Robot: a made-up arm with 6 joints. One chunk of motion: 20 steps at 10 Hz.
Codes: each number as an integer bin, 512 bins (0 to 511) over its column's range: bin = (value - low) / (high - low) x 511, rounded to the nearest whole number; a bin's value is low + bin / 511 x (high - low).
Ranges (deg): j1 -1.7..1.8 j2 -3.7..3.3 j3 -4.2..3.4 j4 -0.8..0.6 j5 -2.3..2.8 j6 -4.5..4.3
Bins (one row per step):
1: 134 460 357 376 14 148
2: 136 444 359 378 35 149
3: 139 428 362 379 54 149
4: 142 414 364 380 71 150
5: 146 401 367 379 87 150
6: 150 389 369 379 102 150
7: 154 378 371 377 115 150
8: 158 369 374 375 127 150
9: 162 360 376 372 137 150
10: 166 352 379 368 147 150
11: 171 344 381 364 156 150
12: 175 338 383 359 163 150
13: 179 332 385 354 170 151
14: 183 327 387 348 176 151
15: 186 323 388 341 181 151
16: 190 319 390 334 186 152
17: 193 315 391 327 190 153
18: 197 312 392 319 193 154
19: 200 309 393 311 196 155
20: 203 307 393 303 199 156
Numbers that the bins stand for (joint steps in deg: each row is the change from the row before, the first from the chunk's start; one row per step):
1: -0.782 2.601 1.110 0.230 -2.160 -1.951
2: -0.768 2.382 1.139 0.236 -1.951 -1.934
3: -0.748 2.163 1.184 0.238 -1.761 -1.934
4: -0.727 1.971 1.214 0.241 -1.591 -1.917
5: -0.700 1.793 1.258 0.238 -1.432 -1.917
6: -0.673 1.629 1.288 0.238 -1.282 -1.917
7: -0.645 1.478 1.318 0.233 -1.152 -1.917
8: -0.618 1.355 1.362 0.227 -1.032 -1.917
9: -0.590 1.232 1.392 0.219 -0.933 -1.917
10: -0.563 1.122 1.437 0.208 -0.833 -1.917
11: -0.529 1.012 1.467 0.197 -0.743 -1.917
12: -0.501 0.930 1.496 0.184 -0.673 -1.917
13: -0.474 0.848 1.526 0.170 -0.603 -1.900
14: -0.447 0.779 1.556 0.153 -0.543 -1.900
15: -0.426 0.725 1.571 0.134 -0.494 -1.900
16: -0.399 0.670 1.600 0.115 -0.444 -1.882
17: -0.378 0.615 1.615 0.096 -0.404 -1.865
18: -0.351 0.574 1.630 0.074 -0.374 -1.848
19: -0.330 0.533 1.645 0.052 -0.344 -1.831
20: -0.310 0.505 1.645 0.030 -0.314 -1.814

